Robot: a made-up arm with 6 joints. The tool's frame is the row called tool. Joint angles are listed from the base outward.
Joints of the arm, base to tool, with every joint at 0 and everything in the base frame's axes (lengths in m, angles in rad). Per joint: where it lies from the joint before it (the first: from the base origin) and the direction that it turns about. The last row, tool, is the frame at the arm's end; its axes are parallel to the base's.
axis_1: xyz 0 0 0.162 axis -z
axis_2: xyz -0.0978 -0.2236 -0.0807 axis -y
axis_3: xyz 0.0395 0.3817 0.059 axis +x
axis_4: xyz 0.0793 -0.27 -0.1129 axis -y
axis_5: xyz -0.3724 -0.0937 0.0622 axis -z
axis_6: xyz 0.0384 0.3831 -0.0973 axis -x
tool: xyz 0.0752 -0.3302 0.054
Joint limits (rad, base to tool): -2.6..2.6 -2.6..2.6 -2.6..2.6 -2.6..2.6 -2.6..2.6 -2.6..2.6
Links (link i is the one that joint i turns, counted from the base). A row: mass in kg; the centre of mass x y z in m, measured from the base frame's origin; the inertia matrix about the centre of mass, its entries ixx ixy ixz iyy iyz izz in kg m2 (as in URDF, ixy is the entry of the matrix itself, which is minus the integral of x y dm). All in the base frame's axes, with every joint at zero. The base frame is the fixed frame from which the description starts. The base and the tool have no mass.
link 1: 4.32; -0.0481 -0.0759 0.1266; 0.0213 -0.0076 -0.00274 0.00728 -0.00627 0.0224
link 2: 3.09; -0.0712 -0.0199 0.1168; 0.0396 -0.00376 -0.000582 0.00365 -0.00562 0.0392
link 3: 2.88; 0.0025 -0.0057 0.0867; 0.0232 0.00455 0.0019 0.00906 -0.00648 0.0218
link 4: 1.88; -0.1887 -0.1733 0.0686; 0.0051 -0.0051 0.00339 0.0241 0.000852 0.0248
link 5: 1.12; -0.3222 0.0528 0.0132; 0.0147 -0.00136 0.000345 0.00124 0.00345 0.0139
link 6: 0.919; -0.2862 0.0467 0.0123; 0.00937 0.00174 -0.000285 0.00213 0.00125 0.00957
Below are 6 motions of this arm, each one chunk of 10 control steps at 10 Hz.
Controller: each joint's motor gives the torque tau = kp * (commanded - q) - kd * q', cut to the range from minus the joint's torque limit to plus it. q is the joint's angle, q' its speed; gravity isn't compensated. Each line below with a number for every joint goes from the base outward.
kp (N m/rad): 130 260 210 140 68 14
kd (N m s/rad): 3.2 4.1 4.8 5.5 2 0.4
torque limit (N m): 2.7 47 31 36 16 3
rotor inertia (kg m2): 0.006 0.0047 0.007 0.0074 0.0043 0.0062
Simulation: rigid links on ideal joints. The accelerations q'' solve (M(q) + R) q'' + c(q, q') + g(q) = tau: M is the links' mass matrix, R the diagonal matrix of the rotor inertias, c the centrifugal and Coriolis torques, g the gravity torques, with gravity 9.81 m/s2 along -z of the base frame. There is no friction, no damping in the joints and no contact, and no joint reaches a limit. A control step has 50 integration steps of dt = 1/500 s. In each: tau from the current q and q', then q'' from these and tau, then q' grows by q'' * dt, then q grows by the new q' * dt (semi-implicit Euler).
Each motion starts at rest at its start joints. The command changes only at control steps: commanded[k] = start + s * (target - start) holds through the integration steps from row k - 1 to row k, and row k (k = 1, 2, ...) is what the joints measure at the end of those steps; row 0 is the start. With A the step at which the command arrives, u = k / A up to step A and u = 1 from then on. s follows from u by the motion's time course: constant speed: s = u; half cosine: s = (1 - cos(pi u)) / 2; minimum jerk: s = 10 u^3 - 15 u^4 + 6 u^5; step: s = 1 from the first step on.
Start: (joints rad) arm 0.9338 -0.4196 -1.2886 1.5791 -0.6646 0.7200
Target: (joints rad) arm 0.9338 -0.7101 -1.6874 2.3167 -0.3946 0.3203
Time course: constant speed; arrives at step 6
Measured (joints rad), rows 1 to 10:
1: 1.0250 -0.5408 -1.3099 1.7126 -0.6196 0.6807
2: 1.0809 -0.6072 -1.3013 1.8874 -0.5646 0.6001
3: 1.1222 -0.6725 -1.3722 2.0178 -0.5207 0.5440
4: 1.1618 -0.7068 -1.5031 2.1192 -0.4955 0.4549
5: 1.1467 -0.7364 -1.5964 2.2232 -0.4643 0.3737
6: 1.0893 -0.8086 -1.6588 2.3558 -0.4246 0.3081
7: 0.8926 -0.8479 -1.6204 2.3991 -0.4330 0.2826
8: 0.7445 -0.8308 -1.6420 2.4006 -0.4255 0.2943
9: 0.6150 -0.7866 -1.6624 2.3705 -0.4244 0.3008
10: 0.5095 -0.7800 -1.6671 2.3582 -0.4196 0.3077

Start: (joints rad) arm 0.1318 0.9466 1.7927 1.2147 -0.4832 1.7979
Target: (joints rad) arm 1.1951 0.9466 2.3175 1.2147 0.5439 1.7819
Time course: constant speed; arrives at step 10
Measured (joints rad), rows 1 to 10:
1: 0.1659 0.9332 1.8058 1.1509 -0.4240 1.7701
2: 0.2188 0.9449 1.8398 1.1111 -0.2946 1.7044
3: 0.2918 0.9394 1.9157 1.1394 -0.1651 1.7230
4: 0.3731 0.9395 1.9830 1.1680 -0.0621 1.7625
5: 0.4606 0.9452 2.0247 1.1596 0.0417 1.7354
6: 0.5653 0.9461 2.0722 1.1530 0.1563 1.7179
7: 0.6899 0.9450 2.1319 1.1634 0.2666 1.7312
8: 0.8284 0.9464 2.1856 1.1691 0.3696 1.7299
9: 0.9816 0.9469 2.2359 1.1700 0.4765 1.7236
10: 1.1522 0.9467 2.2894 1.1739 0.5861 1.7249

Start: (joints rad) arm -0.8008 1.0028 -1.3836 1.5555 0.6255 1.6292
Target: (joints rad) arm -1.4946 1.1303 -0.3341 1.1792 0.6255 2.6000
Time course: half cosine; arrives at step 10
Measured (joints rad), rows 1 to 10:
1: -0.7899 1.0569 -1.3219 1.5043 0.5990 1.6504
2: -0.7919 1.0589 -1.2343 1.4609 0.5725 1.7494
3: -0.8104 1.0549 -1.1075 1.4353 0.5725 1.8420
4: -0.8759 1.0748 -0.9573 1.3756 0.5672 1.9697
5: -0.9924 1.0786 -0.7923 1.3244 0.5529 2.1183
6: -1.1921 1.0846 -0.6331 1.2741 0.5340 2.2666
7: -1.4556 1.0938 -0.4819 1.2385 0.5280 2.3911
8: -1.7158 1.1001 -0.3592 1.2015 0.5309 2.4855
9: -1.9691 1.1090 -0.3015 1.1717 0.5347 2.5382
10: -2.1844 1.1136 -0.2886 1.1592 0.5468 2.5414

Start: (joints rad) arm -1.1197 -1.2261 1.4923 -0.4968 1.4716 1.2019
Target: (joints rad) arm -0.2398 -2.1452 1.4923 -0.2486 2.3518 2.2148
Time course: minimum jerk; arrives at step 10
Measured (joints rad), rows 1 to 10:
1: -1.1141 -1.1831 1.4899 -0.5167 1.5143 1.2716
2: -1.0808 -1.2394 1.4828 -0.5202 1.5456 1.4038
3: -1.0218 -1.3638 1.4853 -0.4809 1.6367 1.4627
4: -0.9425 -1.5054 1.4873 -0.4401 1.7785 1.6276
5: -0.8578 -1.6696 1.4893 -0.3967 1.9105 1.8315
6: -0.7669 -1.8352 1.4907 -0.3473 2.0528 1.9850
7: -0.6690 -1.9773 1.4908 -0.3047 2.1858 2.1078
8: -0.5548 -2.0709 1.4877 -0.2771 2.2763 2.1771
9: -0.4190 -2.1018 1.4850 -0.2662 2.3082 2.2004
10: -0.2685 -2.0834 1.4880 -0.2680 2.2847 2.2136

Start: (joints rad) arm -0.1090 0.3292 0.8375 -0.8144 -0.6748 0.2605
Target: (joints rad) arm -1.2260 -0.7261 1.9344 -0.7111 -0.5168 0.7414
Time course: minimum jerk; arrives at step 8
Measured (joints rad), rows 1 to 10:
1: -0.1312 0.2982 0.9124 -0.7732 -0.6752 0.2243
2: -0.1915 0.1992 1.0451 -0.7179 -0.6721 0.2087
3: -0.2723 -0.0136 1.2389 -0.7262 -0.6436 0.3391
4: -0.4137 -0.2485 1.4790 -0.7550 -0.5788 0.5204
5: -0.6160 -0.4584 1.7248 -0.7656 -0.5477 0.6137
6: -0.8194 -0.6239 1.8819 -0.7511 -0.5355 0.6721
7: -1.0160 -0.7062 1.9421 -0.7372 -0.5155 0.7123
8: -1.2173 -0.7094 1.9405 -0.7504 -0.5197 0.7115
9: -1.3991 -0.7029 1.9280 -0.7783 -0.5375 0.7404
10: -1.5660 -0.7042 1.9312 -0.7865 -0.5301 0.7430

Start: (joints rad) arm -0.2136 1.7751 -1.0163 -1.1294 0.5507 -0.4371
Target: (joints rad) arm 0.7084 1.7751 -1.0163 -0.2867 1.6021 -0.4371
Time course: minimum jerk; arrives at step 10
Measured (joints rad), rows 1 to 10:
1: -0.2130 1.8520 -1.0257 -1.0903 0.5442 -0.4576
2: -0.1765 1.8733 -1.0173 -1.0129 0.5896 -0.5386
3: -0.1091 1.8361 -1.0132 -0.9534 0.7261 -0.4942
4: -0.0088 1.8409 -1.0172 -0.8372 0.9149 -0.4504
5: 0.1267 1.8613 -1.0176 -0.6772 1.1142 -0.4889
6: 0.2802 1.8531 -1.0182 -0.5300 1.3196 -0.4782
7: 0.4386 1.8459 -1.0255 -0.4118 1.4982 -0.4448
8: 0.6078 1.8548 -1.0309 -0.3258 1.6115 -0.4411
9: 0.7663 1.8540 -1.0461 -0.2895 1.6502 -0.4320
10: 0.9018 1.8467 -1.0480 -0.2881 1.6508 -0.4056

